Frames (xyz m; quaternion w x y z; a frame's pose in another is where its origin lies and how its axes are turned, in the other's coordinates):
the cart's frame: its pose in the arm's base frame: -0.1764 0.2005 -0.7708 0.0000 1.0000 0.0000 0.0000
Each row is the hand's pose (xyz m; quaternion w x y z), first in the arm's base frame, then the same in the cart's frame.
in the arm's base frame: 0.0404 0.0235 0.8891 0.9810 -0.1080 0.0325 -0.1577
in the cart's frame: 0.2168 0.1770 -1.6599 0.1080 0.9810 0.1577 0.0325
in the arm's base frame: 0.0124 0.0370 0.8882 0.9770 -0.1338 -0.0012 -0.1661
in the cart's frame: 0.1888 0.1635 -1.6590 0.1338 0.9770 0.1661 -0.0012
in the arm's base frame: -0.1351 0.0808 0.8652 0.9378 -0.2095 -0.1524 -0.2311
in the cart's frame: 0.0413 0.1197 -1.6360 0.2095 0.9378 0.2311 -0.1524
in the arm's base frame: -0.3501 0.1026 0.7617 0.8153 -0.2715 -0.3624 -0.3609
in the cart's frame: -0.1737 0.0979 -1.5325 0.2715 0.8153 0.3609 -0.3624
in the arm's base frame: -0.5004 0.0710 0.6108 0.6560 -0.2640 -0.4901 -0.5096
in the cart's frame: -0.3240 0.1295 -1.3816 0.2640 0.6560 0.5096 -0.4901
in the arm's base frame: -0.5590 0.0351 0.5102 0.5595 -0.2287 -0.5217 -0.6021
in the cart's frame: -0.3826 0.1654 -1.2810 0.2287 0.5595 0.6021 -0.5217
